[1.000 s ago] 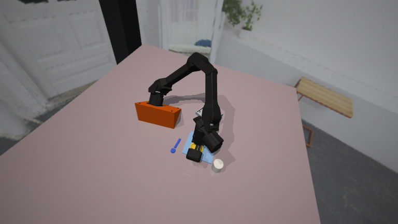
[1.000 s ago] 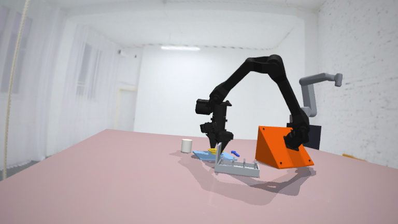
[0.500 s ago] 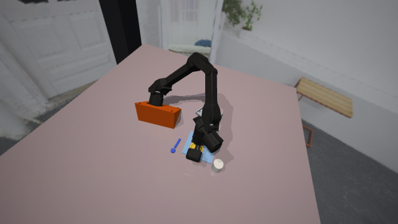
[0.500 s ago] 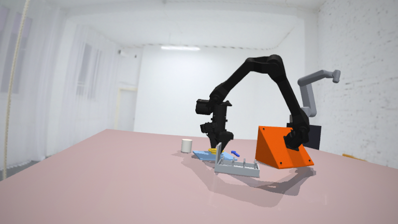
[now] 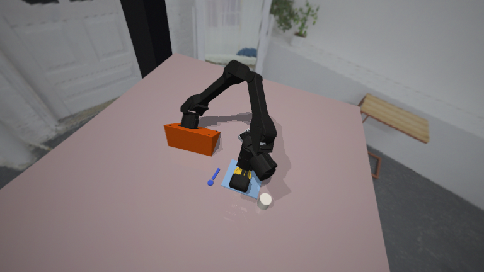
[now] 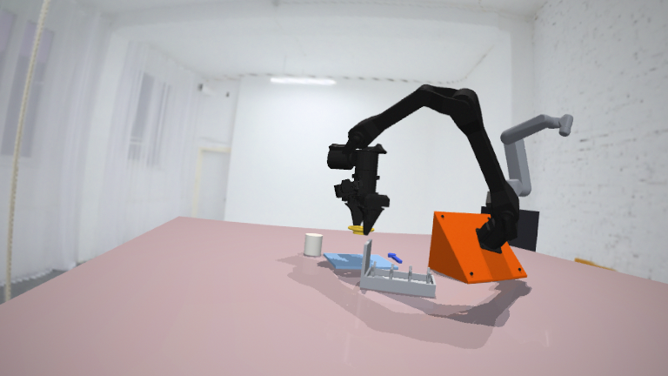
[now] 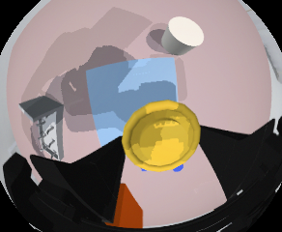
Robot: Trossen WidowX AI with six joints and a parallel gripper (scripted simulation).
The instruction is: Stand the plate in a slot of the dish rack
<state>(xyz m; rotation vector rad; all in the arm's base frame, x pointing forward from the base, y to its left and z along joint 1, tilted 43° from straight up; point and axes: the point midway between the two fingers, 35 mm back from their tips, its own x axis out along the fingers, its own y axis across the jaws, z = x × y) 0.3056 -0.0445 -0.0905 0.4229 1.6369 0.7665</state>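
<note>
Now: gripper tip 3 cm past the grey dish rack, 22 cm to the right of it and 4 cm above it. Also, from my gripper tip: cream cup (11 cm ahead, 3 cm to the right, 4 cm below); then yellow plate (1 cm above); then light blue mat (3 cm to the left, 7 cm below).
</note>
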